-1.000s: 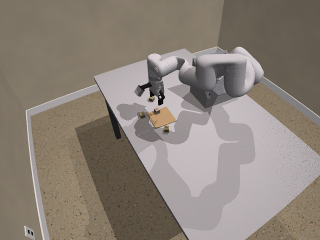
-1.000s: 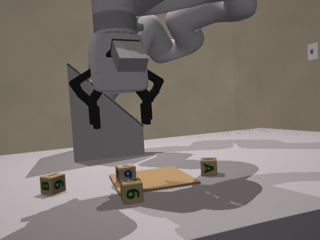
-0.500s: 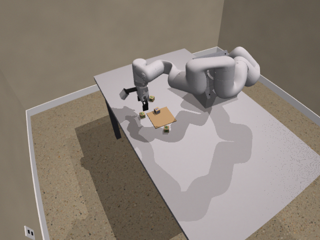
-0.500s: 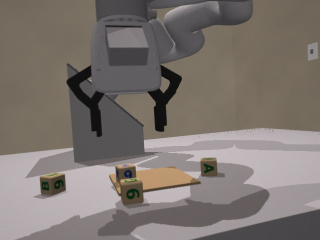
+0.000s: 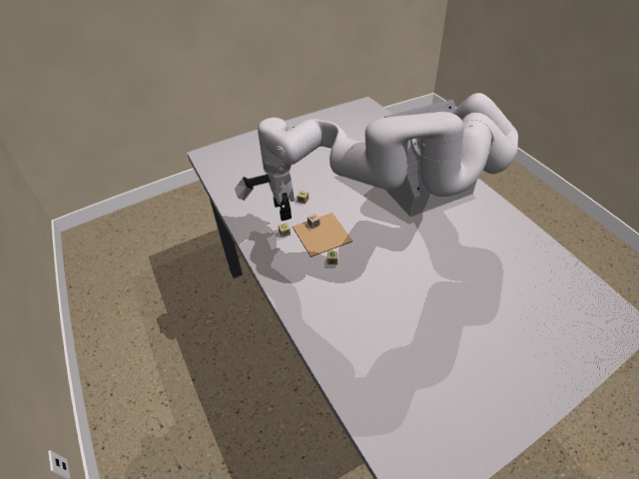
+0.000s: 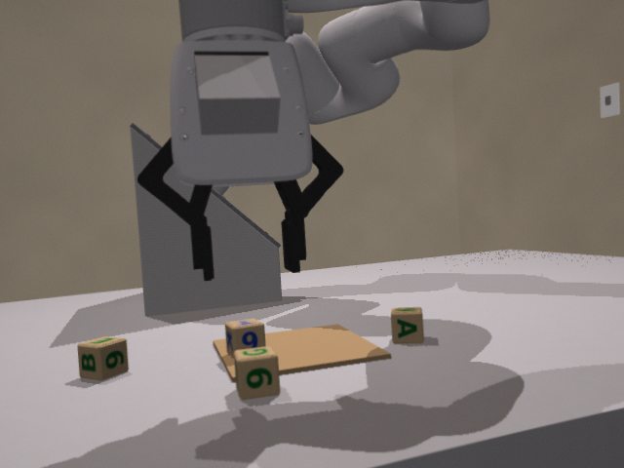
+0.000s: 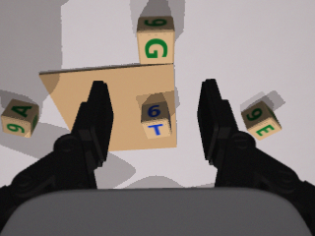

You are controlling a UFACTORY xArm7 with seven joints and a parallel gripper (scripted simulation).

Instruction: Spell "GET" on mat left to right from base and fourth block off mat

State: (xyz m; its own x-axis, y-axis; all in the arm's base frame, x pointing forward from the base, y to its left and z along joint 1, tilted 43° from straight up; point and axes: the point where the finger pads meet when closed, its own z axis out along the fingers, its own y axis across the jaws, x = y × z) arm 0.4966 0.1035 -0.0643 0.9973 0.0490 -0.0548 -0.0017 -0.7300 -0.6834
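Right now my hand is 9 cm above the wooden block. The rest, counted from my hand: tan mat (10 cm behind, 5 cm to the left, 10 cm below).
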